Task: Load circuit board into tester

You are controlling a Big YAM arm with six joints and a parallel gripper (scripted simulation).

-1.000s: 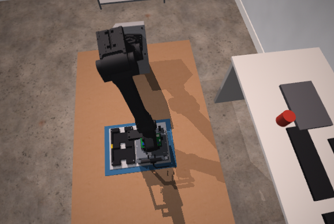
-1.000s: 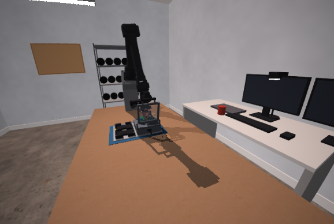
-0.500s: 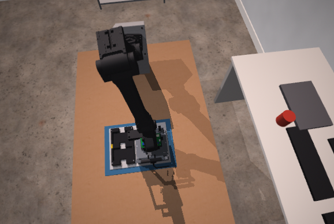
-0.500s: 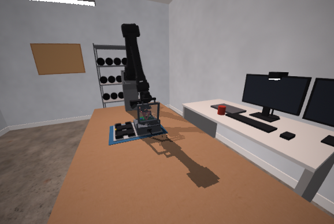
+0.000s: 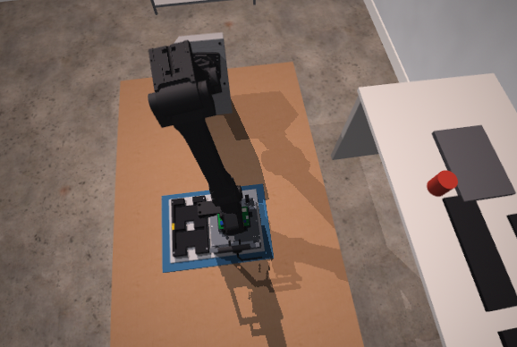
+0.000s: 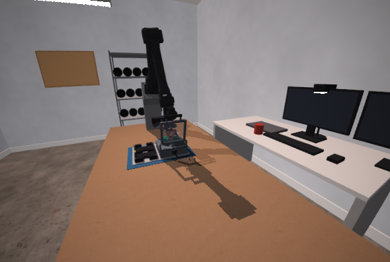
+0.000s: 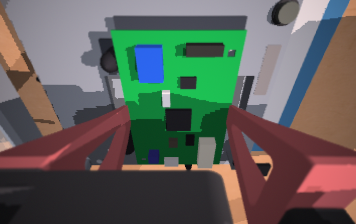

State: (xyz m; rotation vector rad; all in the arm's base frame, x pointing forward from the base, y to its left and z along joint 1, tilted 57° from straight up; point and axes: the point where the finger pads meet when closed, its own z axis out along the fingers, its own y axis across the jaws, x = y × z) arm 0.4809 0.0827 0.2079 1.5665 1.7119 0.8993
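Now: hand right at the green circuit board. Also, from my hand: clear lid: 12 cm ahead, 2 cm to the left, 9 cm above.
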